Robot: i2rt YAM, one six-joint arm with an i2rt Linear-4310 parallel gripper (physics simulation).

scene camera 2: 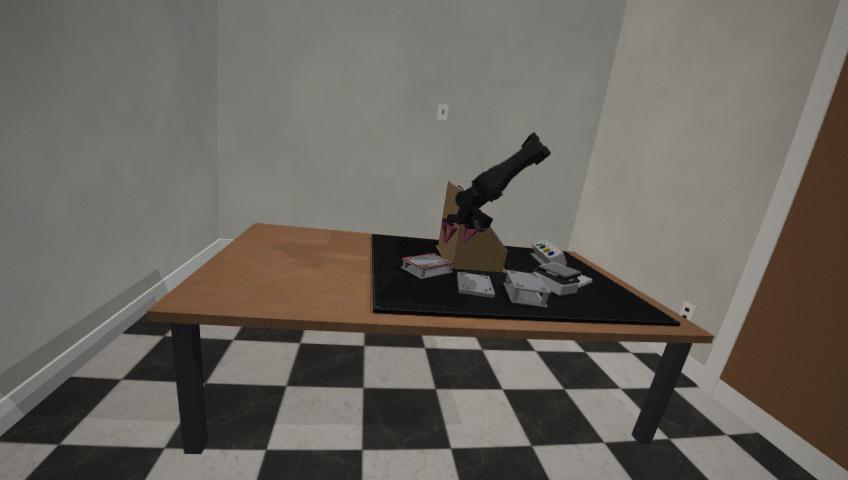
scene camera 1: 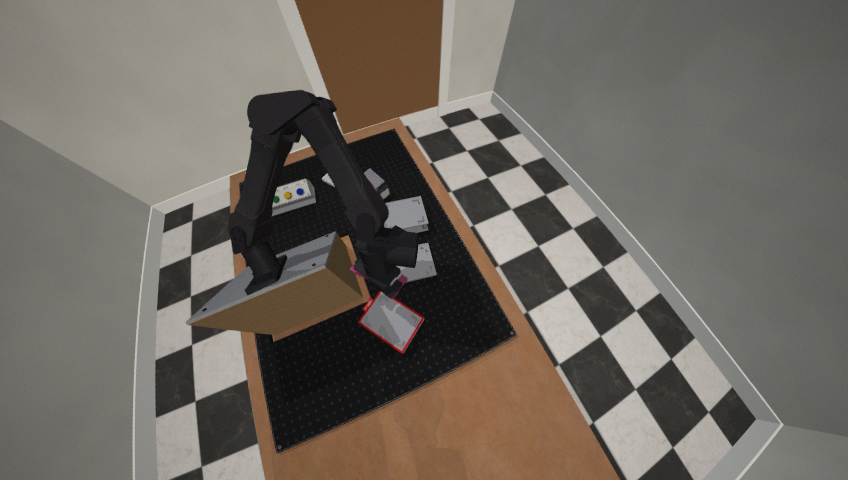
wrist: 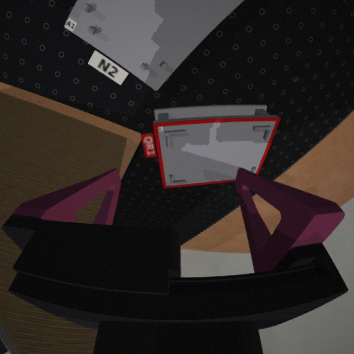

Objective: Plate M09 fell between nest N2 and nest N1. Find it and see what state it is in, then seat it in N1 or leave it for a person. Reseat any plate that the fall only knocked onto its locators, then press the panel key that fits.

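Places are measured from the arm's base along level axes (x left, y back, z up), in millimetres.
Pixels of known places: gripper, between the fingertips: (scene camera 2: 454,242) (scene camera 1: 381,286) (wrist: 177,174); arm's base, origin of its link: (scene camera 1: 270,273) (wrist: 26,310).
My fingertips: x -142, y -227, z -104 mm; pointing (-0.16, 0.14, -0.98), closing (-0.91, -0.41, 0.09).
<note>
For each thing: its top centre in the pictures, then the offset to it from my fingertips. "pt": a spot on its surface instead. Level surfaces: height alone.
- Nest N2, centre of its top: (scene camera 1: 409,262) (scene camera 2: 475,279) dy -115, dx +58, dz -99 mm
- Nest N1, centre of its top: (scene camera 1: 402,212) (scene camera 2: 527,278) dy -184, dx +221, dz -62 mm
- key panel, centre of its top: (scene camera 1: 278,190) (scene camera 2: 550,245) dy +181, dx +558, dz -41 mm
- red-rimmed tray QR1, centre of its top: (wrist: 216,158) (scene camera 1: 390,319) (scene camera 2: 428,258) dy +27, dx -81, dz -78 mm
- black mat, height of its surface: dz -124 mm
- grey box, a spot on its surface: (scene camera 2: 562,284) pt dy -195, dx +362, dz -77 mm
My gripper (scene camera 1: 380,285) (scene camera 2: 456,240) (wrist: 177,174) is open, its pink fingers wide apart and empty, above the mat beside the brown block. Nest N2 (scene camera 1: 424,261) (scene camera 2: 476,284) (wrist: 145,37) is a low grey block with small locators, its label readable in the wrist view. Nest N1 (scene camera 1: 407,212) (scene camera 2: 526,284) is a taller grey fixture beyond it, partly behind the arm in scene camera 1. The key panel (scene camera 1: 294,195) (scene camera 2: 547,249) has green, yellow and blue keys. I cannot make out a plate marked M09 in any view.
The red-rimmed tray QR1 (scene camera 1: 391,324) (scene camera 2: 427,260) (wrist: 215,155) stands beyond N2 on the black mat (scene camera 1: 333,392) (scene camera 2: 410,297). The brown block (scene camera 1: 297,303) (scene camera 2: 476,252) (wrist: 55,145) carries the arm base. A grey box (scene camera 2: 562,286) with a dark slab stands near N1.
</note>
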